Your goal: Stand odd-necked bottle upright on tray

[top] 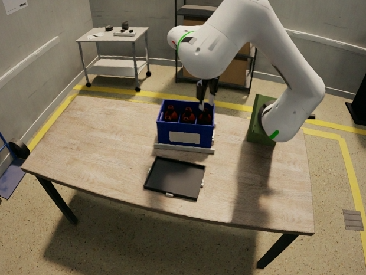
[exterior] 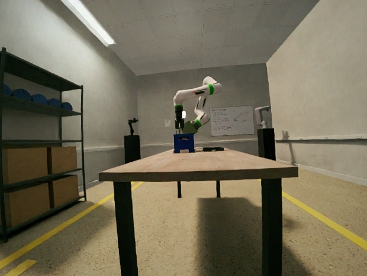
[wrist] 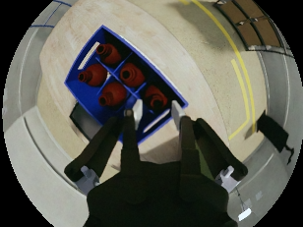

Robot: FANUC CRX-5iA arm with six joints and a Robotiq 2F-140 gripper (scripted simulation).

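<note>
My hand is 130 mm above the bottle, 90 mm short of it and 10 mm to the right of it. Also, from my hand: dark tray (330 mm to the left, 200 mm below, 90 mm ahead); blue crate (130 mm below, 90 mm ahead, 50 mm to the left).
</note>
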